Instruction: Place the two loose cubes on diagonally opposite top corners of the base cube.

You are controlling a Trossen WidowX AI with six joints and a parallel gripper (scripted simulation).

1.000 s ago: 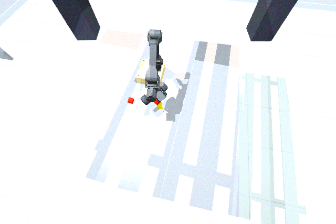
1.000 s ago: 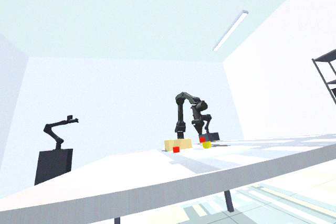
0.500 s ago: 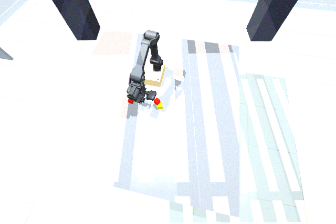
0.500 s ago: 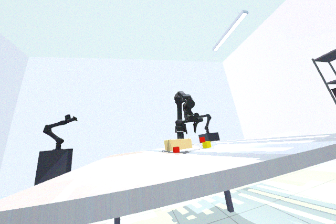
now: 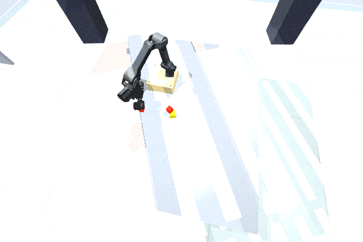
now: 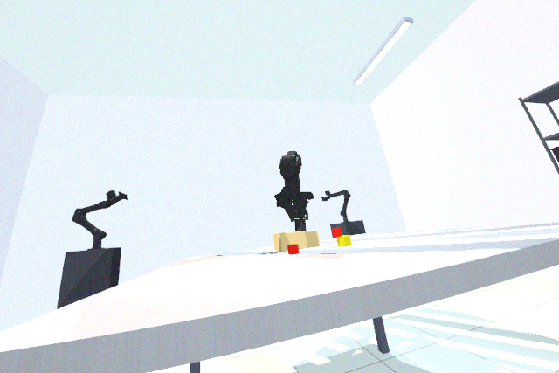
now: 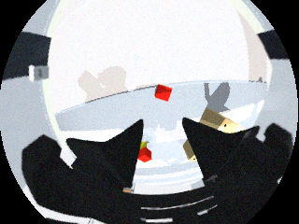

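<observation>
Now: gripper tip 19 cm to the right of the yellow cube, 10 cm above it and 3 cm short of it.
</observation>
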